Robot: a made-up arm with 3 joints.
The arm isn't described. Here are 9 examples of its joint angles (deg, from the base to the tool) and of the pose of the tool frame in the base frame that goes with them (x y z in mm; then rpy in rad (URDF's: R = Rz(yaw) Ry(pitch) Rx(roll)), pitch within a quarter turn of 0, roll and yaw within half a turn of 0).
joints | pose
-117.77 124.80 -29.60 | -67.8 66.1 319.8 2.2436 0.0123 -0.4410
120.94 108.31 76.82 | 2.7 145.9 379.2 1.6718 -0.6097 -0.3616
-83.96 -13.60 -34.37 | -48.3 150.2 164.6 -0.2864 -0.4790 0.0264
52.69 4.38 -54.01 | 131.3 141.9 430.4 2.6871 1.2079 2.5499
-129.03 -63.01 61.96 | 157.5 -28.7 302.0 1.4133 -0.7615 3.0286
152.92 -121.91 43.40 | 22.1 -22.7 329.2 1.1143 -0.0232 2.0411
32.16 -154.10 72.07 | 74.6 82.7 133.4 -1.2520 -0.3268 1.5853
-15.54 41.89 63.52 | -2.5 87.1 137.8 -1.4815 -0.1114 -1.7557
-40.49 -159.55 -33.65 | 9.0 -59.3 353.5 -1.9373 1.2632 0.9960
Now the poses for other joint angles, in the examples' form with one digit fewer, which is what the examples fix.
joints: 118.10 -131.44 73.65
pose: -66 41 240 0.152 0.264 1.459
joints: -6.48 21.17 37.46
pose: -3 120 179 -1.383 0.194 -1.318
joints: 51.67 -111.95 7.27
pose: 16 -47 311 0.025 0.667 1.948
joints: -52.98 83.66 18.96
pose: 128 143 278 -0.173 0.918 -1.625
